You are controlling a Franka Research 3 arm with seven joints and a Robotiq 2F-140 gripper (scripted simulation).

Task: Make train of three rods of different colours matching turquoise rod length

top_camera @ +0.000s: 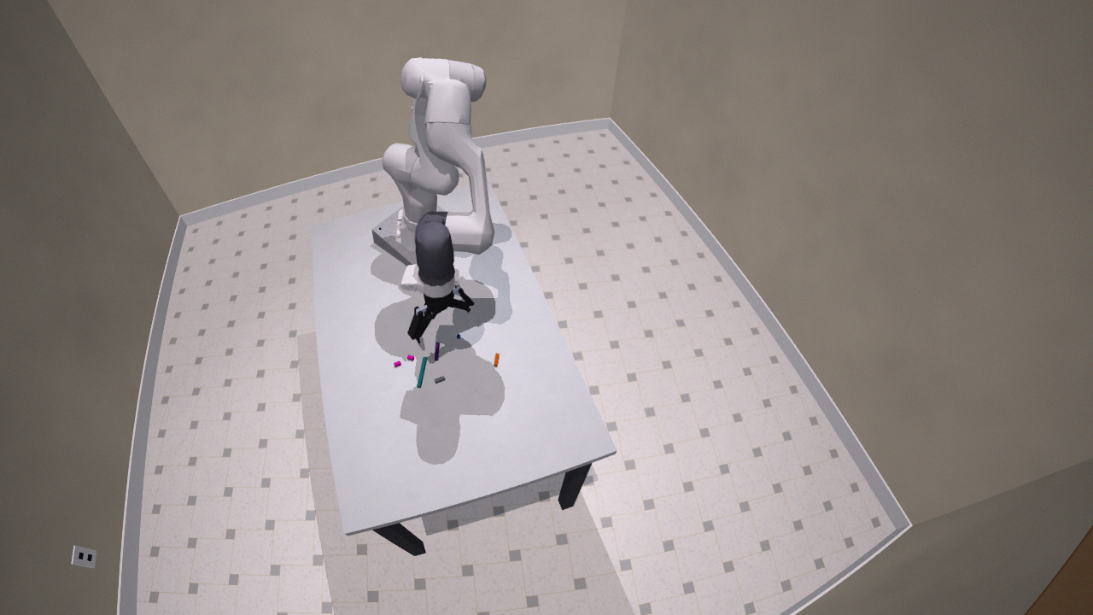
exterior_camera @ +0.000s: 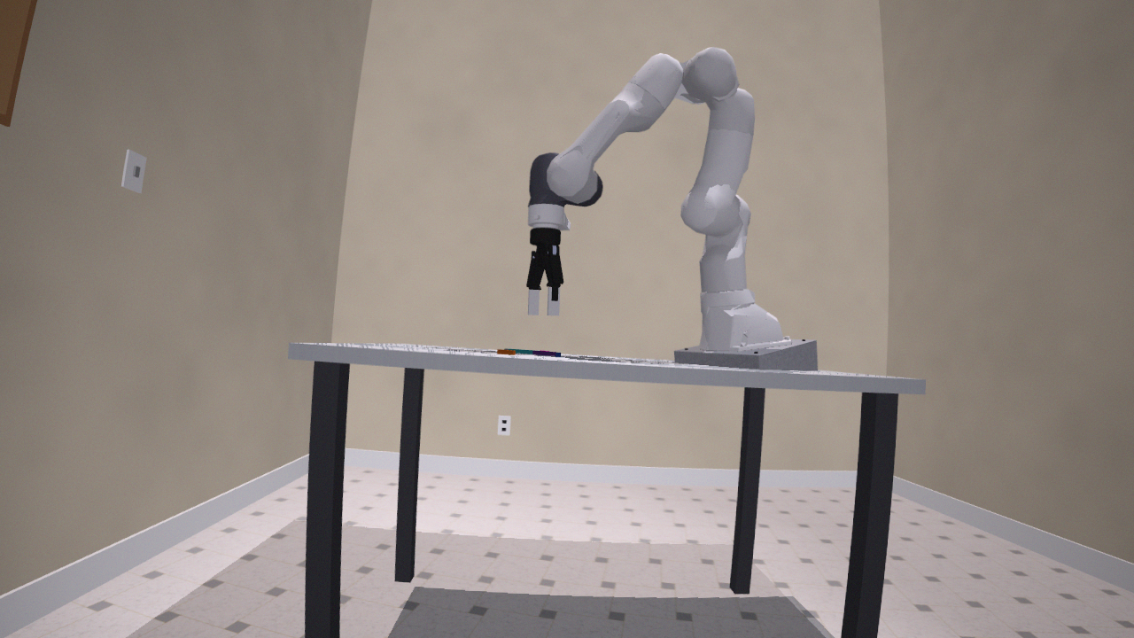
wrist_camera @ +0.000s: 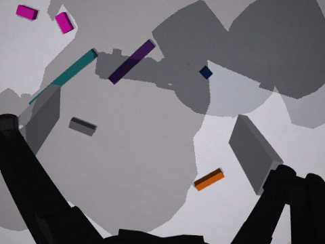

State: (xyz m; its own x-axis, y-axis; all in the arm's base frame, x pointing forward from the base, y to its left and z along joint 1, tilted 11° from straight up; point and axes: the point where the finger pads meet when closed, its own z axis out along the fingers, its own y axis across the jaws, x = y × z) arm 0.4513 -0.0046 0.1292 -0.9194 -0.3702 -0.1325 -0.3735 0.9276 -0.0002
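Right now my hand is 100 mm above the grey rod, 90 mm short of it and 40 mm to the left of it. Also, from my hand: turquoise rod 100 mm below, 90 mm to the right, 50 mm ahead; purple rod 100 mm below, 30 mm to the right, 10 mm behind; blue rod 100 mm below, 50 mm behind, 40 mm to the left.
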